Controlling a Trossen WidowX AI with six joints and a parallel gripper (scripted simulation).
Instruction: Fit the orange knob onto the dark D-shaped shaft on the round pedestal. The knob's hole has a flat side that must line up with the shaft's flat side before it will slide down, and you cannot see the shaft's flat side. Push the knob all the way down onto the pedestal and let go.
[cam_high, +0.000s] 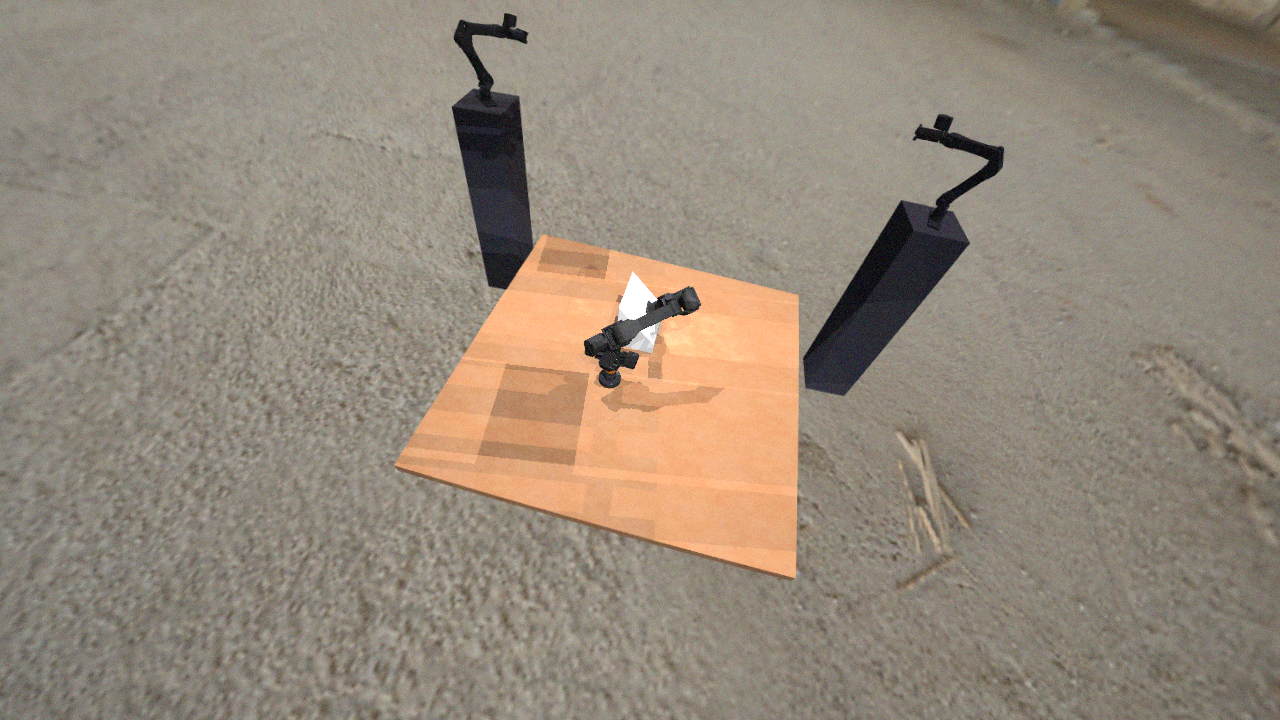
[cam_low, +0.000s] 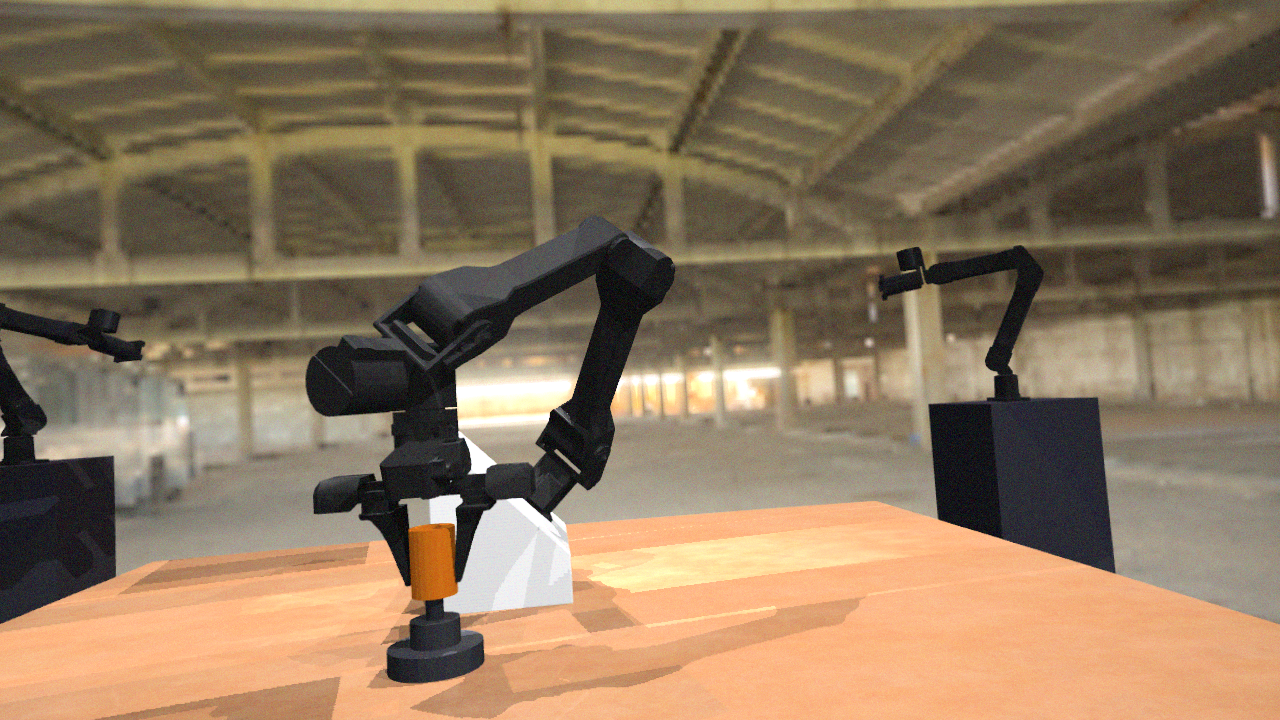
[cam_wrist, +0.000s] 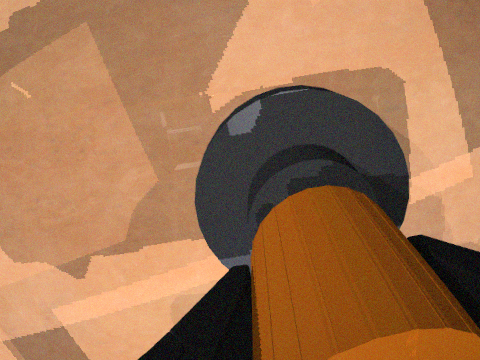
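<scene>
The knob lies 2 cm above my gripper tip. Round my gripper tip: pedestal: 4 cm below.
</scene>
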